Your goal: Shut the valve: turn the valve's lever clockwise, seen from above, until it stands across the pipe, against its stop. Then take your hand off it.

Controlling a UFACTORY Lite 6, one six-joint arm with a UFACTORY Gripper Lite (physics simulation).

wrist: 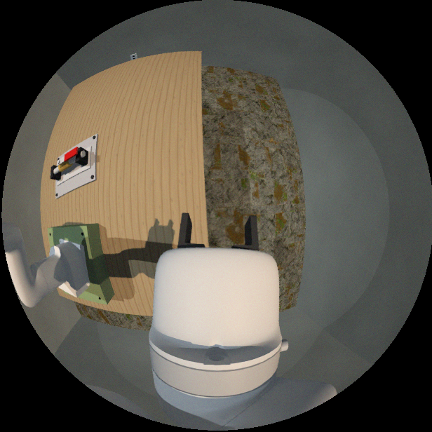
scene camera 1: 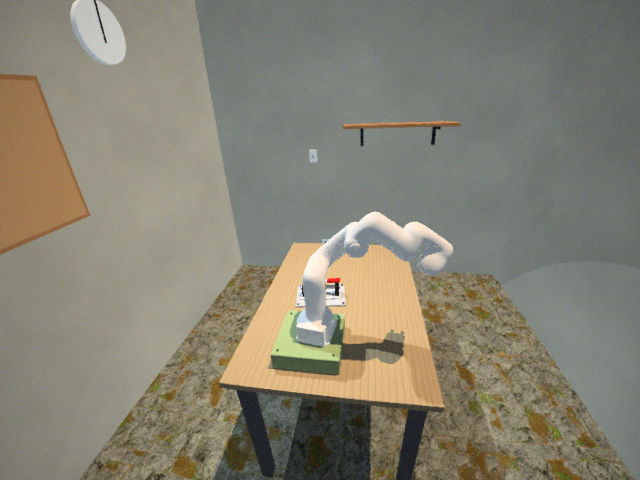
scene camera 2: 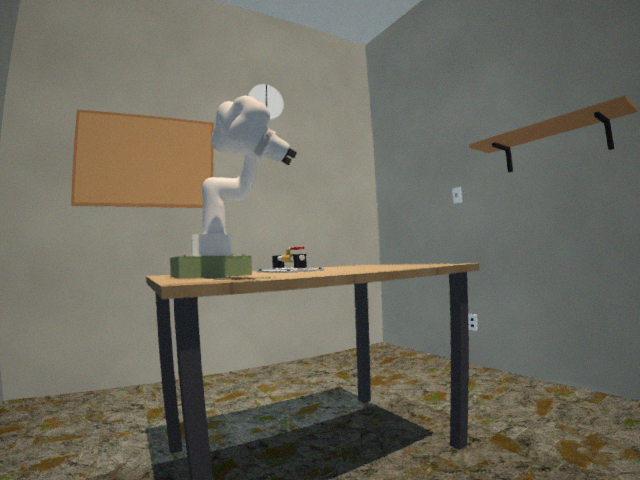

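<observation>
The valve's red lever (scene camera 1: 333, 280) (scene camera 2: 296, 248) (wrist: 71, 153) lies roughly along the pipe, above the brass valve body (scene camera 2: 284, 257) (wrist: 63, 166). The pipe sits between two black blocks on a white base plate (scene camera 1: 306, 303) (wrist: 90, 182) on the table. My gripper (scene camera 2: 290, 156) (wrist: 218, 230) is open, with its two black fingers apart and nothing between them. It hangs high over the table's right edge, far from the valve. In scene camera 1 the fingers are hidden behind the wrist, and the arm covers part of the valve.
The wooden table (scene camera 1: 382, 299) (scene camera 2: 351, 274) (wrist: 150, 125) carries the green base block (scene camera 1: 310, 363) (scene camera 2: 210, 266) (wrist: 100, 285) under my arm, close to the valve's plate. A wall shelf (scene camera 1: 402, 125) (scene camera 2: 553, 124) is high on the back wall.
</observation>
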